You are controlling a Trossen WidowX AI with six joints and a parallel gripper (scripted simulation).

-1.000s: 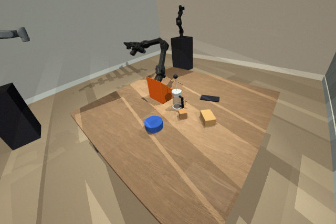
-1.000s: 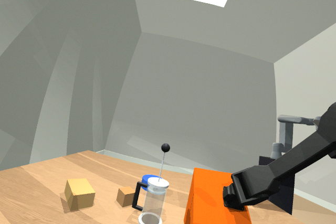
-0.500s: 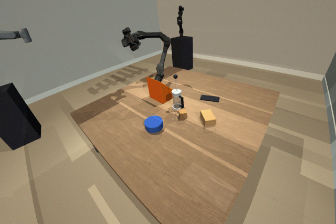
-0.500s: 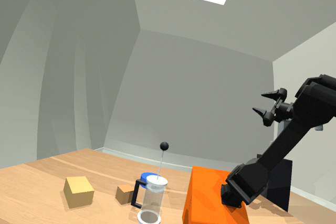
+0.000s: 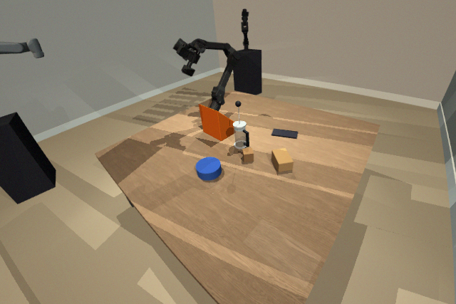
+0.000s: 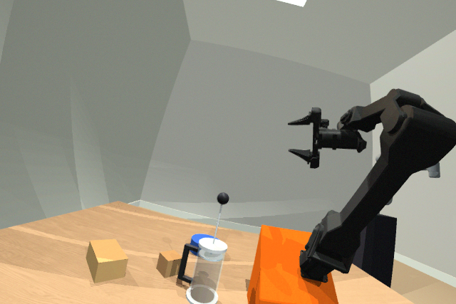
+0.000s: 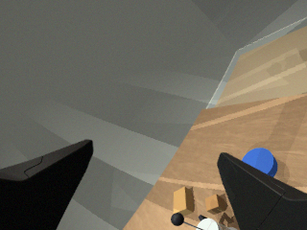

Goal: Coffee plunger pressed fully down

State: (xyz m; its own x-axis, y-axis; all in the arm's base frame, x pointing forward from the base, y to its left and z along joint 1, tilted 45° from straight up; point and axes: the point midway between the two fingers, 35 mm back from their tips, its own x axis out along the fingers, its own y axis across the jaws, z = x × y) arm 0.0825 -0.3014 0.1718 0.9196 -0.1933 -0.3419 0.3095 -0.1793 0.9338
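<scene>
My gripper tip is now 18 cm short of the glass coffee press, 11 cm to the right of it and 35 cm above it. The rest, counted from my gripper tip: dark flat slab: 27 cm ahead, 37 cm to the left, 47 cm below.
</scene>
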